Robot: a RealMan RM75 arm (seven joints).
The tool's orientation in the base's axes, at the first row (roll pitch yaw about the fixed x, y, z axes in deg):
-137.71, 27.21, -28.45
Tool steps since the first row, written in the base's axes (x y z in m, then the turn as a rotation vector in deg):
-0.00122, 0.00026, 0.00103, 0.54, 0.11, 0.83
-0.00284, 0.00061, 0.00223, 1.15, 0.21, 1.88
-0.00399, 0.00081, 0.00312, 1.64, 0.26, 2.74
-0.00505, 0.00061, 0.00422, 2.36, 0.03, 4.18
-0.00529, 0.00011, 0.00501, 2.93, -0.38, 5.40
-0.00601, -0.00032, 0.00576, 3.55, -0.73, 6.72
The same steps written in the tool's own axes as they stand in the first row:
-0.00154, 0.00001, -0.00051, 0.00, -0.89, -0.45
-0.00350, 0.00013, -0.00107, -0.05, -1.95, -1.05
-0.00489, 0.00021, -0.00154, -0.08, -2.79, -1.57
-0.00614, 0.00031, -0.00243, -0.08, -3.99, -2.67
-0.00647, 0.00024, -0.00334, -0.02, -4.87, -3.77
-0.00720, 0.00046, -0.00417, 0.01, -5.86, -4.89

